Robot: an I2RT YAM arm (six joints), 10 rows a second.
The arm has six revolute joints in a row. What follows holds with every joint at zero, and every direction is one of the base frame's. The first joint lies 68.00 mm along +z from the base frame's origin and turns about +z. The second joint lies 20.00 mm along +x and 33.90 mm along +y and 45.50 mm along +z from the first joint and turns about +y. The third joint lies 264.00 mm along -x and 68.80 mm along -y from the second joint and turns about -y. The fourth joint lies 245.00 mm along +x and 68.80 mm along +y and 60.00 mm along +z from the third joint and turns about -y. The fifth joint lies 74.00 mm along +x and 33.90 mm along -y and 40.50 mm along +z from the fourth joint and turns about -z. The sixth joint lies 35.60 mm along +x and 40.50 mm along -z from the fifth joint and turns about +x. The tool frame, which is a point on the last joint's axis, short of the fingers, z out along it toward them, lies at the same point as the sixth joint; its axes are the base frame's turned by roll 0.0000, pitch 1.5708 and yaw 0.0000 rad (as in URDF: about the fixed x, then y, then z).
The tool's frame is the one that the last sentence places.
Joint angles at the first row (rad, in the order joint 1, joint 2, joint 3, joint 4, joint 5, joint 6):
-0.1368 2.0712 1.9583 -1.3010 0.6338 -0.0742
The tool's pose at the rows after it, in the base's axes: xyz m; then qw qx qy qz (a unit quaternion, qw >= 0):
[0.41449 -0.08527 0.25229 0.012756 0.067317 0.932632 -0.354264]
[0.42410 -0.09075 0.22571 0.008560 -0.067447 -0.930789 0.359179]
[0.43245 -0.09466 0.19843 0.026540 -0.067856 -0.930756 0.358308]
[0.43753 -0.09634 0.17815 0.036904 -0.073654 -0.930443 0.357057]
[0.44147 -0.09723 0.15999 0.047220 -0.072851 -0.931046 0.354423]
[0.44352 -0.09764 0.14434 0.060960 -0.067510 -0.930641 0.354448]
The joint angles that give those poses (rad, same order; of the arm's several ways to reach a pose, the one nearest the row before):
-0.1474 2.1338 1.9565 -1.2953 0.7193 -0.0402
-0.1558 2.2002 1.9564 -1.2732 0.7334 -0.0318
-0.1615 2.2658 1.9564 -1.2480 0.7349 -0.0212
-0.1635 2.3135 1.9564 -1.2305 0.7341 0.0009
-0.1642 2.3554 1.9564 -1.2133 0.7303 0.0078
-0.1642 2.3916 1.9564 -1.2064 0.7330 0.0078

